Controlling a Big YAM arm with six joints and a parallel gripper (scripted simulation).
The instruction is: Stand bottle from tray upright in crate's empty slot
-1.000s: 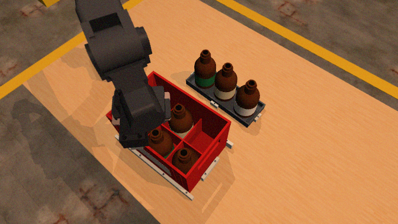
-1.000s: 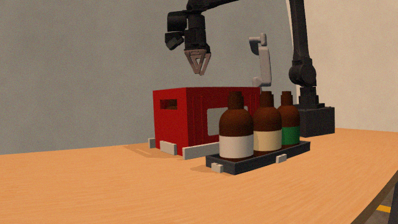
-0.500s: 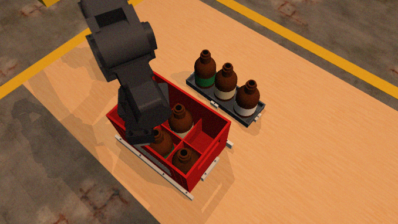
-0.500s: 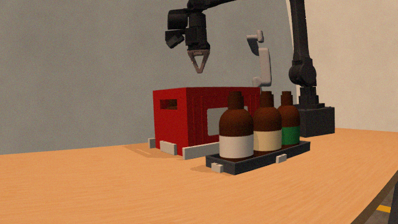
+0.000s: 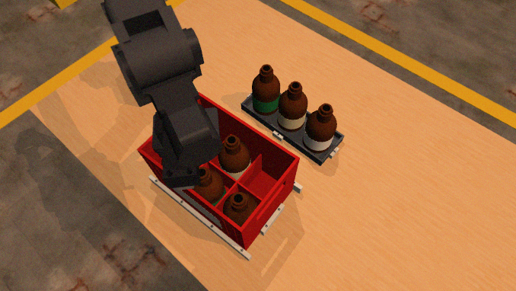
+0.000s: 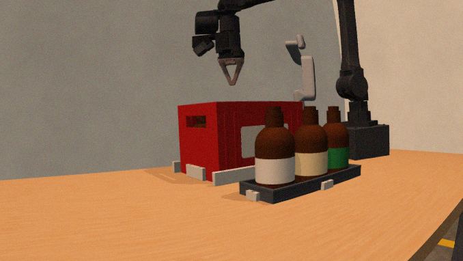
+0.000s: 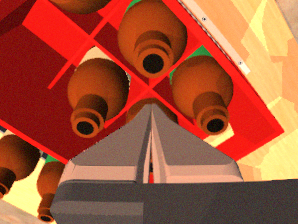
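My hand is 15 cm above the red crate and 4 cm to the right of it. From my hand the other things lie so: dark tray 29 cm to the left, 22 cm below, 3 cm ahead.
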